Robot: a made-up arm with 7 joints.
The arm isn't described. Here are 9 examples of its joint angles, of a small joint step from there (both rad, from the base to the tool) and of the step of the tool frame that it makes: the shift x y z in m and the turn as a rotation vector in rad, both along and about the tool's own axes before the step.
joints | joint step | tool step
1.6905 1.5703 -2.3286 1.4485 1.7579 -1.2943 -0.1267 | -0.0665 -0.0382 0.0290 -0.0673 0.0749 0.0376 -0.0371 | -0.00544 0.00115 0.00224 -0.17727 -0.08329 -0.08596
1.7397 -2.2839 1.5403 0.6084 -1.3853 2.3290 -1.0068 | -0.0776 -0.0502 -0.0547 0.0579 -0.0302 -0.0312 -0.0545 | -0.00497 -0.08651 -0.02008 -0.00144 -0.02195 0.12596
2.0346 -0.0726 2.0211 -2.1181 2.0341 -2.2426 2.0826 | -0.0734 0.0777 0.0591 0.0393 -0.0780 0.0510 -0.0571 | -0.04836 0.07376 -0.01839 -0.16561 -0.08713 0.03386
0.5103 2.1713 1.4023 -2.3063 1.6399 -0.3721 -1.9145 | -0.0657 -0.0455 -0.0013 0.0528 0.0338 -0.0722 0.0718 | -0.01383 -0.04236 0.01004 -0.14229 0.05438 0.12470
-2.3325 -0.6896 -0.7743 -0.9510 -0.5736 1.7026 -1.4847 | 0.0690 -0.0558 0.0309 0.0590 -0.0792 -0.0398 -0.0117 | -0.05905 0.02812 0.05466 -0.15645 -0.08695 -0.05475
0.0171 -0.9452 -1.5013 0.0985 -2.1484 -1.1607 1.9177 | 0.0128 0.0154 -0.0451 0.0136 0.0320 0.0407 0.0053 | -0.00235 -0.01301 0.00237 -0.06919 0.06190 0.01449
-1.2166 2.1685 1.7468 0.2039 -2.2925 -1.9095 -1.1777 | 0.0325 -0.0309 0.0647 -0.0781 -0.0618 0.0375 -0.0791 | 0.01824 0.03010 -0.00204 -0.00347 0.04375 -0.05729
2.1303 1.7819 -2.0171 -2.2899 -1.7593 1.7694 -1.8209 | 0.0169 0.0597 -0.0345 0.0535 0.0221 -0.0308 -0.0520 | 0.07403 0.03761 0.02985 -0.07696 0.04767 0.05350
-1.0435 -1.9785 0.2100 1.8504 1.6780 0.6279 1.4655 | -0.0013 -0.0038 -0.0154 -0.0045 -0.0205 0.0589 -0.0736 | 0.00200 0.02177 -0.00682 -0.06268 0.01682 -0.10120
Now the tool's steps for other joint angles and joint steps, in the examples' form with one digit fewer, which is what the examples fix.
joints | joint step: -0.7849 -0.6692 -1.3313 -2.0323 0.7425 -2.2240 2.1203 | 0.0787 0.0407 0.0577 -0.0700 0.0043 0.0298 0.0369
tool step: 0.0093 -0.0290 -0.0253 -0.0831 -0.0637 0.0921
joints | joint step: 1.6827 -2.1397 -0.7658 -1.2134 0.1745 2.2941 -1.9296 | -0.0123 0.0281 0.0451 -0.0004 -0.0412 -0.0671 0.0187
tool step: 0.0012 0.0015 0.0150 -0.0641 -0.0889 0.0688
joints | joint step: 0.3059 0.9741 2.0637 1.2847 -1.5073 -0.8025 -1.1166 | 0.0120 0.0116 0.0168 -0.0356 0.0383 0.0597 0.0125
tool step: -0.0020 -0.0205 -0.0129 0.0567 -0.0238 0.0787
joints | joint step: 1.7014 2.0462 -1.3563 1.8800 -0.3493 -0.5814 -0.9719 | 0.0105 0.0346 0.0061 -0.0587 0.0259 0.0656 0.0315
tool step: 0.0074 -0.0061 -0.0150 0.0724 -0.0464 0.0646
